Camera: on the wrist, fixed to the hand. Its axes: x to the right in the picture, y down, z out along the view.
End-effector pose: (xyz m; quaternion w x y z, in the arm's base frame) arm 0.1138 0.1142 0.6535 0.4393 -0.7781 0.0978 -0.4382
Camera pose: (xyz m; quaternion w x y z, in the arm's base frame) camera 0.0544 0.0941 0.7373 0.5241 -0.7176 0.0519 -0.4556
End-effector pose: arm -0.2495 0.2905 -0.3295 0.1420 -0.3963 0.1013 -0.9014
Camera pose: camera -0.3346 0.3496 -0.3437 0.1849 -0.3670 -0.0010 -0.9116
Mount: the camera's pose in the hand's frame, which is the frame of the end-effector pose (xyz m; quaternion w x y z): 0.0253 -0.0663 -0.0769 0.9934 0.1144 0.0116 -0.0003
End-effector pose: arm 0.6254 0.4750 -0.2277 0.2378 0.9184 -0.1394 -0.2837
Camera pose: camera 0.6988 0.5488 -0.2176 0.1327 0.9429 -0.1679 -0.2553
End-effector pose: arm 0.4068 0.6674 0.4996 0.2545 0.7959 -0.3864 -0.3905
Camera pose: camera 0.5074 0.6927 0.4855 0.1661 0.8244 -0.4253 -0.3345
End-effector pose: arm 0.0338 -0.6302 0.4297 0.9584 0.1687 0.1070 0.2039
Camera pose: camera 0.0589 -0.6549 0.3312 0.9316 0.2748 0.1408 0.1920
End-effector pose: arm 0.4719 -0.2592 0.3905 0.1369 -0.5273 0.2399 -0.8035
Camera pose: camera 0.3936 -0.1964 0.4201 0.1933 -0.4989 0.1478 -0.8318
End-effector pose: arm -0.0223 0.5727 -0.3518 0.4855 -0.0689 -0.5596 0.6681
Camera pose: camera 0.0513 0.6369 -0.3144 0.4969 -0.0205 -0.4739 0.7268
